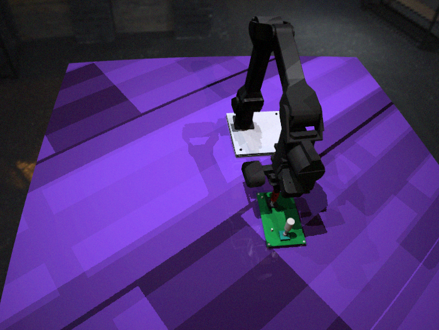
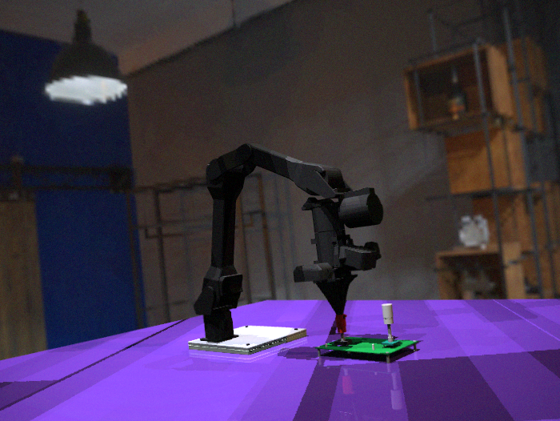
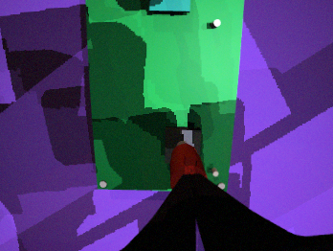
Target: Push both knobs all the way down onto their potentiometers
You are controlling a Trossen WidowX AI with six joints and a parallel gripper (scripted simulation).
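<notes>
Right now my gripper tip is 1 cm above the red knob. Round my gripper tip: tan knob (10 cm ahead, 1 cm to the left).
</notes>
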